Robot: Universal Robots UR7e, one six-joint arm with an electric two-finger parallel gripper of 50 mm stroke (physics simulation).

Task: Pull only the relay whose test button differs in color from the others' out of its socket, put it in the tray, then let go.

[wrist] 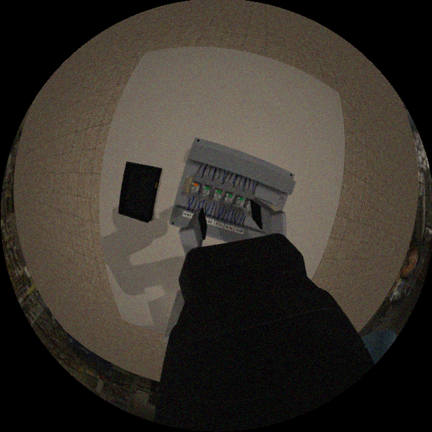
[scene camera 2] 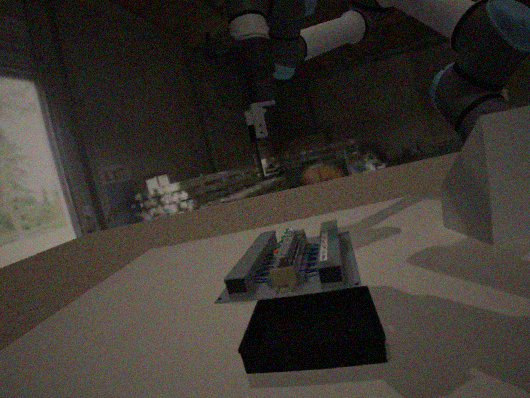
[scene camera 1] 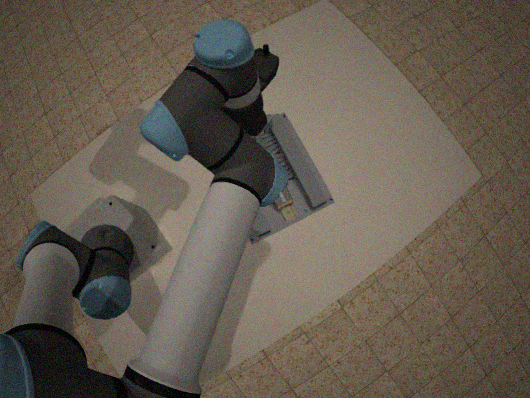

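The relay with the orange test button sits in its socket at the row's end nearest the tray. Several relays with green test buttons stand in the same row; the far end is partly hidden by a finger in the wrist view. The black tray lies beside the panel and does not show in scene camera 1, where the arm is in front. My gripper is open and empty, high above the panel; in the wrist view its fingers overlap the panel's label side.
The grey panel carries a raised wiring duct on each side of the relay row, with blue wires between. A tan end block stands at the row's tray end. The second arm's base plate is on the table.
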